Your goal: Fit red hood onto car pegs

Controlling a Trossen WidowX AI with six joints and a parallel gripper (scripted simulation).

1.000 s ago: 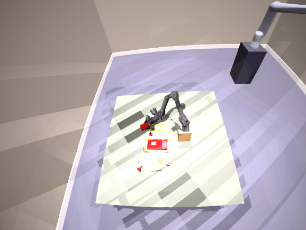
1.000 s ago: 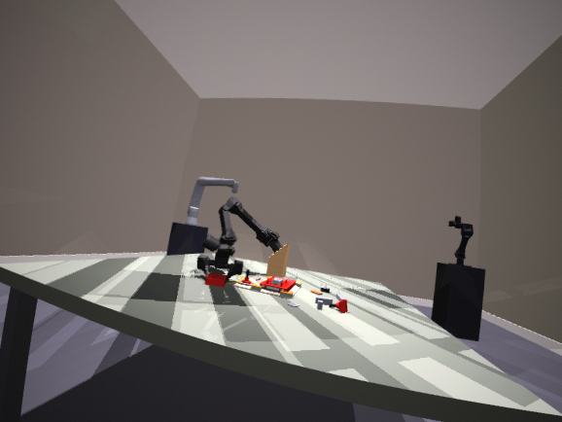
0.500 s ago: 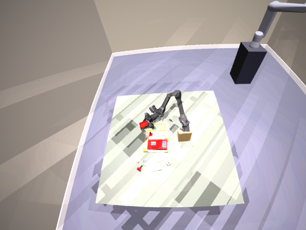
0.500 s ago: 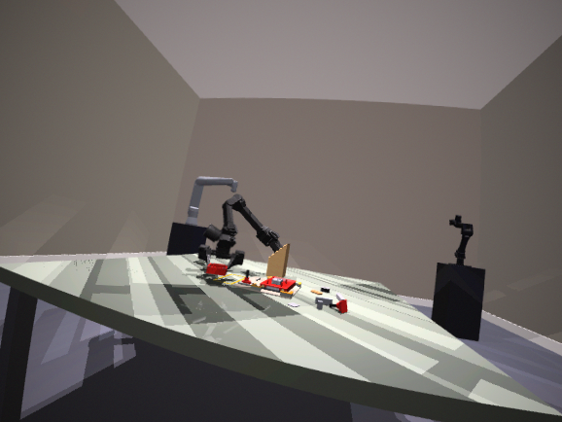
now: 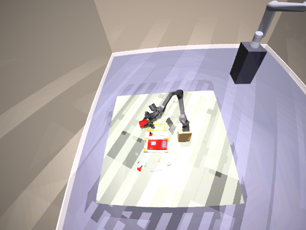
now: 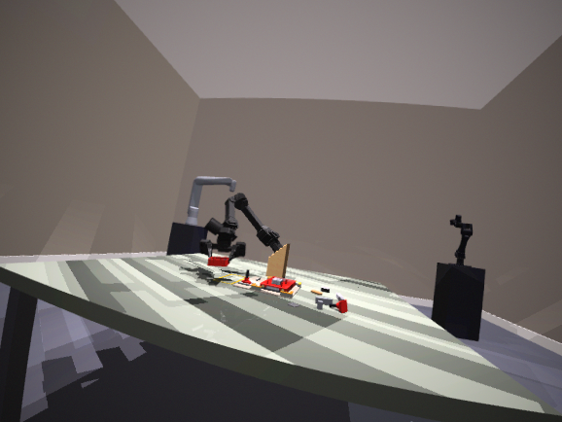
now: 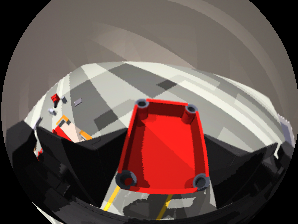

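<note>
Right now the red hood is 10 mm behind my gripper tip and 10 mm below it.
</note>
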